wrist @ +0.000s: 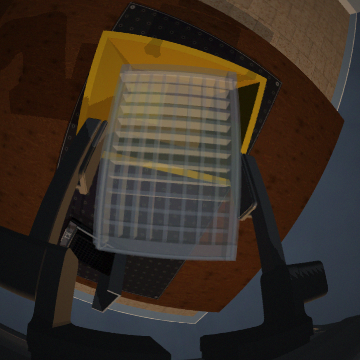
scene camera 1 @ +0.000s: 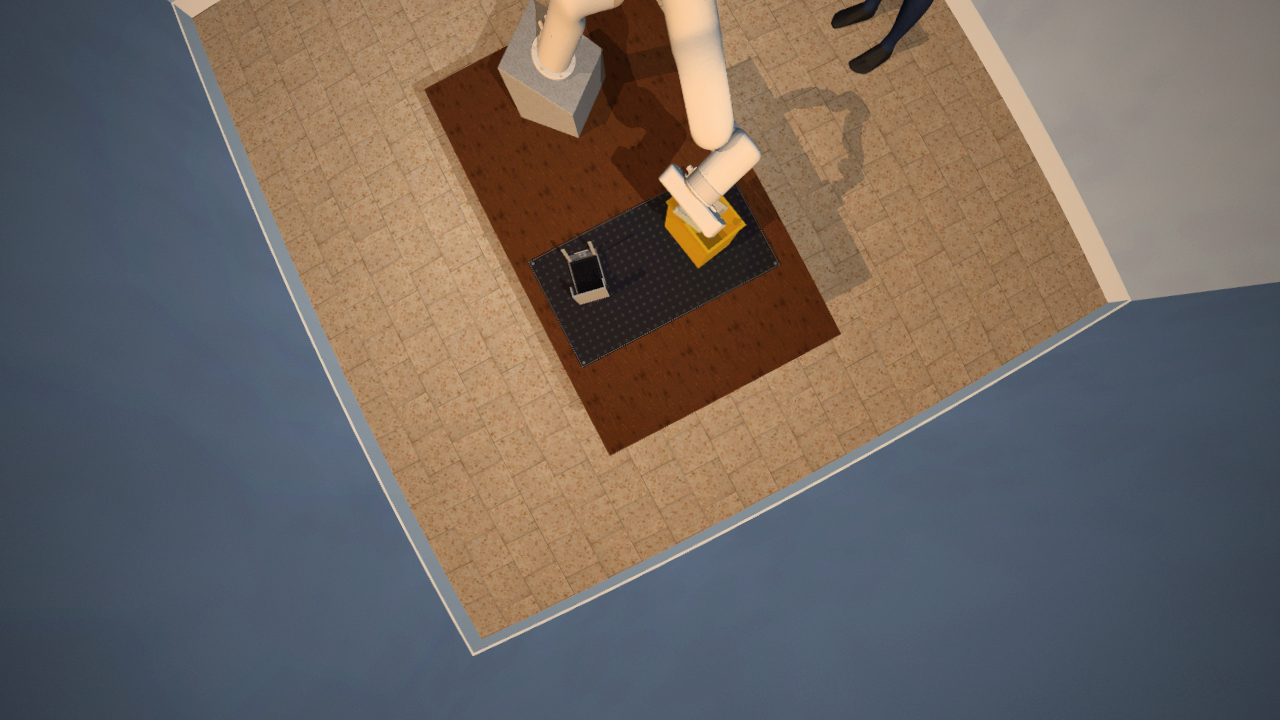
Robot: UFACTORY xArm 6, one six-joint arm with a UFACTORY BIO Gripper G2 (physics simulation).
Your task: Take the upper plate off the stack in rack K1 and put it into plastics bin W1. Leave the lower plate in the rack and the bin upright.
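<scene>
My gripper [scene camera 1: 696, 204] [wrist: 169, 172] is shut on the upper plate, a clear, many-welled plate [wrist: 172, 220], gripped by its two long sides. It holds the plate over the yellow plastics bin W1 [scene camera 1: 693, 246] [wrist: 95, 90]. In the wrist view the plate's lower part reaches past the bin's near rim. The bin stands upright; the plate and gripper hide part of its inside. Rack K1 [scene camera 1: 591, 294], a pale holder, stands at the mat's left in the scene view. A black gridded surface [scene camera 1: 586, 272] [wrist: 90, 252] shows inside it and looks like the lower plate.
Rack and bin stand on a black dotted mat [scene camera 1: 644, 308] [wrist: 142, 282] on a brown wooden table [scene camera 1: 626, 411] [wrist: 300, 130]. The arm's grey pedestal [scene camera 1: 541, 111] stands at the table's back left. A person's legs [scene camera 1: 908, 22] show on the floor at upper right.
</scene>
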